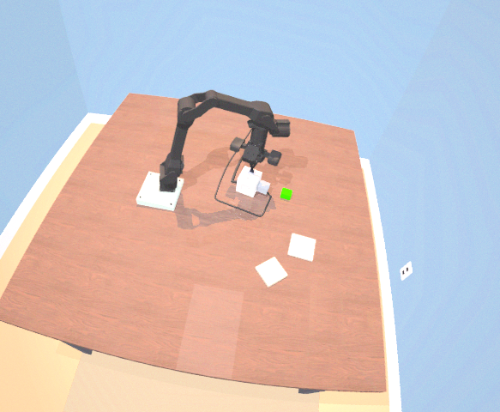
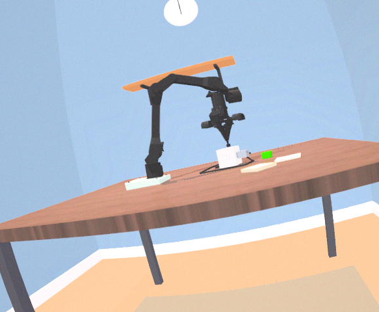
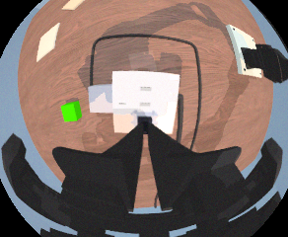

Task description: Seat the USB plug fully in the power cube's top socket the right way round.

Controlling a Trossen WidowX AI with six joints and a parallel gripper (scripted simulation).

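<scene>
Right now my gripper tip is 20 mm above the small usb plug. From my gripper tip the other things lie so: small green block 150 mm ahead, 90 mm below, 50 mm to the right.
</scene>
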